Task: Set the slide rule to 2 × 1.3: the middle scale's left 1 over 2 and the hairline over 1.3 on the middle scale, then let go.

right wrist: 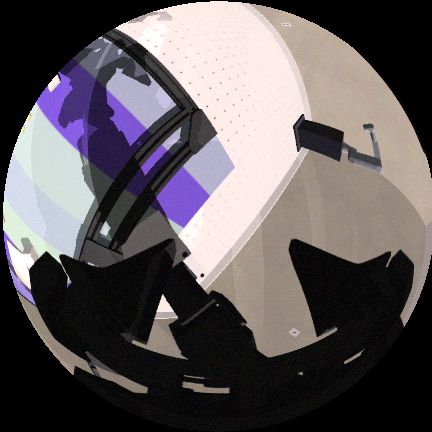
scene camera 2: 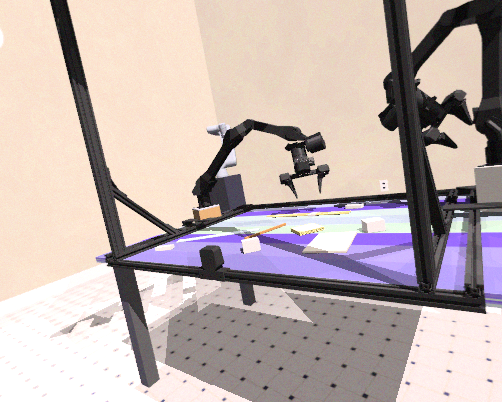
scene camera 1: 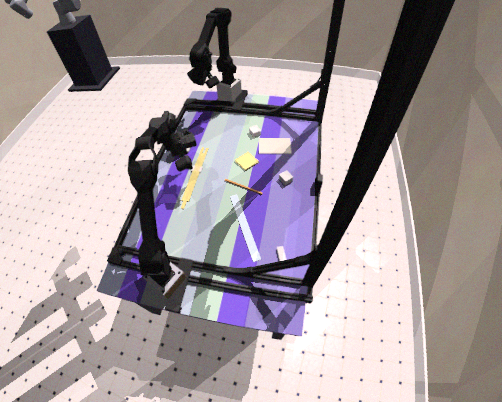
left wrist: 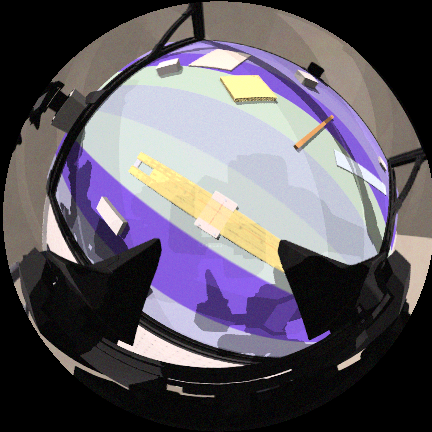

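Note:
The yellow slide rule (scene camera 1: 194,177) (scene camera 2: 310,215) (left wrist: 180,192) lies flat on the striped table. In the left wrist view it runs from upper left to lower right. Its pale cursor (left wrist: 216,214) straddles it near the middle of the visible length. At the upper left end a gap shows between the two rails, and the middle scale starts inside it; the lower right end is hidden by a finger. The numbers are too small to read. My left gripper (scene camera 1: 187,151) (scene camera 2: 308,194) (left wrist: 220,246) is open and empty above the table by the rule. My right gripper (scene camera 2: 463,135) (right wrist: 234,245) is open and empty, away from the rule.
A white block (left wrist: 112,216) lies beside the rule. A yellow pad (scene camera 1: 246,161) (left wrist: 247,87), an orange stick (scene camera 1: 243,187) (left wrist: 314,132), a pale strip (scene camera 1: 245,227), a cream board (scene camera 1: 275,145) and small white blocks lie farther off. A black frame surrounds the table.

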